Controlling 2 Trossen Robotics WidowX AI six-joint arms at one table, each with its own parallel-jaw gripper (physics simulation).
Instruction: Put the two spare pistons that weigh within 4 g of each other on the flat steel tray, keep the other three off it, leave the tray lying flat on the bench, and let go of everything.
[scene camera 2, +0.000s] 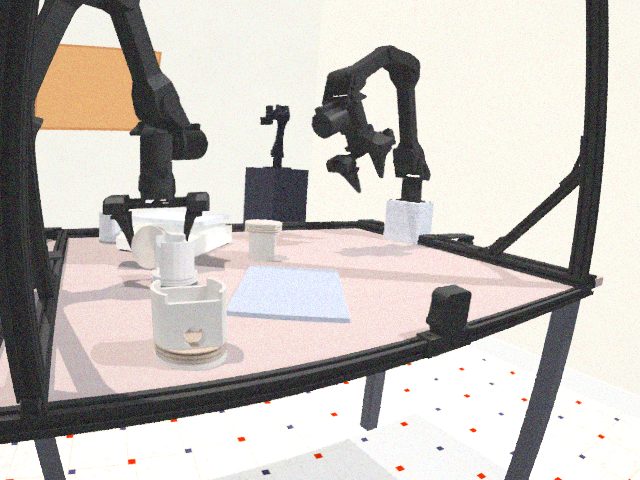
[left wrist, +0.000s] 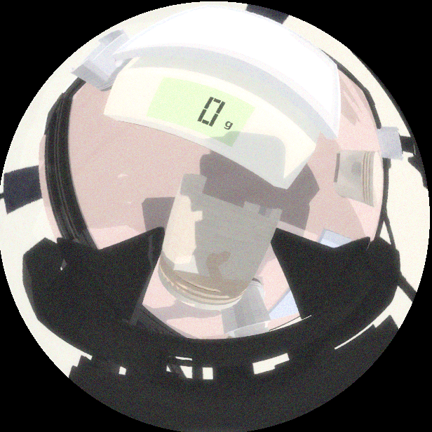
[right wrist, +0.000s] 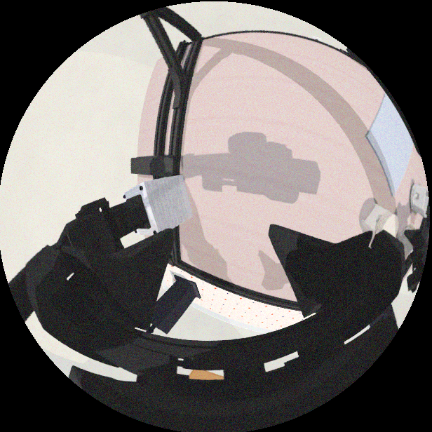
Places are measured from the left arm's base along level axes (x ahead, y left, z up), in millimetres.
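Pixels of known places: right gripper, between the fingertips: (scene camera 2: 370, 185); right arm's base, origin of its link: (scene camera 2: 410, 201).
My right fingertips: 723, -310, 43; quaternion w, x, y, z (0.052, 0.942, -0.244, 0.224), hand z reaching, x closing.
Note:
Behind a point stands the place of what it marks, as x, y, z.
The pale blue steel tray (scene camera 2: 289, 294) @(260, -314, -96) (left wrist: 285, 306) (right wrist: 392, 145) lies flat and bare. A large piston (scene camera 2: 189, 320) @(27, -318, -58) stands crown down, left of the tray's near edge. A grey piston (scene camera 2: 175, 258) @(200, -164, -56) (left wrist: 246, 311) stands behind it. A cream piston (scene camera 2: 142, 250) @(260, -40, -71) (left wrist: 220, 250) lies on its side before the scale. Another piston (scene camera 2: 263, 241) @(440, -181, -65) (left wrist: 352, 174) (right wrist: 378, 218) stands crown up behind the tray. A grey piston (scene camera 2: 107, 227) @(367, 173, -66) (left wrist: 102, 62) stands beside the scale. My left gripper (scene camera 2: 159, 240) @(298, -45, -80) (left wrist: 218, 232) is open, its fingers around the lying piston. My right gripper (scene camera 2: 370, 183) @(723, -310, 43) (right wrist: 222, 231) is open, high above the bench.
The white scale (scene camera 2: 217, 235) @(481, -51, -74) (left wrist: 131, 95) stands at the back left, reading 0 g in the left wrist view. A black frame rail (scene camera 2: 289, 374) borders the bench, with a black box (scene camera 2: 450, 308) @(210, -531, -66) on the near rail. The right arm's pale base block (scene camera 2: 408, 219) @(846, -391, -41) (right wrist: 169, 202) stands at the back right.

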